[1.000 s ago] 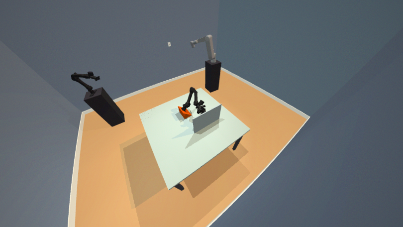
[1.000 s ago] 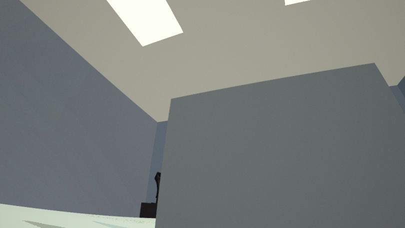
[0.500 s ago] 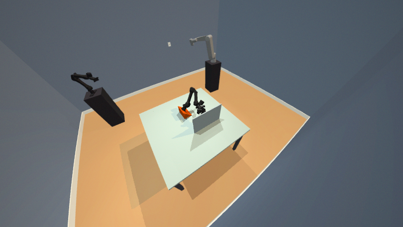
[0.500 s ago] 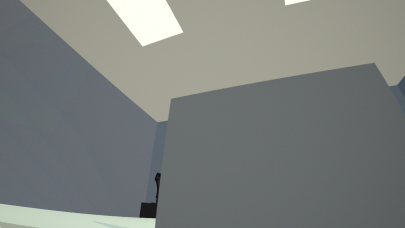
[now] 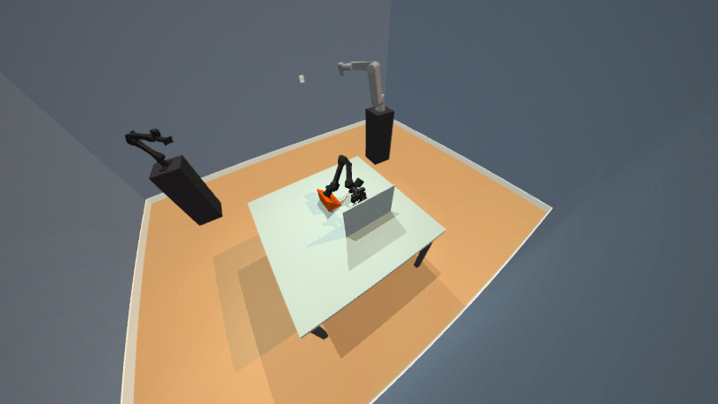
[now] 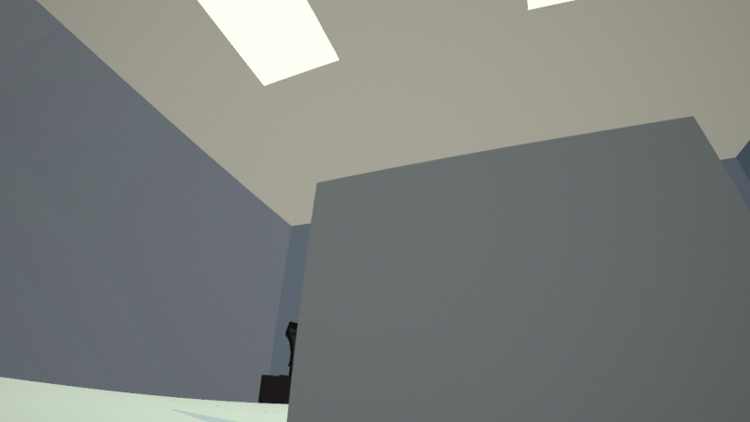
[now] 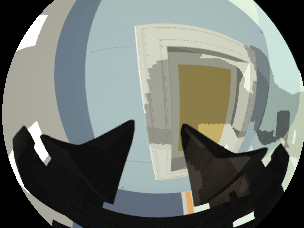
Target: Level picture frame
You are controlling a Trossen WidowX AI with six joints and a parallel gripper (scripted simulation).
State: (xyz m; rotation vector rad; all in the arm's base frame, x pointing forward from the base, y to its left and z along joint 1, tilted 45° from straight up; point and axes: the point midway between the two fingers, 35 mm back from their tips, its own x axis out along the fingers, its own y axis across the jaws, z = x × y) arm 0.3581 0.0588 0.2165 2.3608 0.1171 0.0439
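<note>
Right now the picture frame is 5 cm below my gripper tip, 1 cm to the right of it and 1 cm ahead of it. Also, from my gripper tip: wall panel (7 cm below, 2 cm ahead).
</note>
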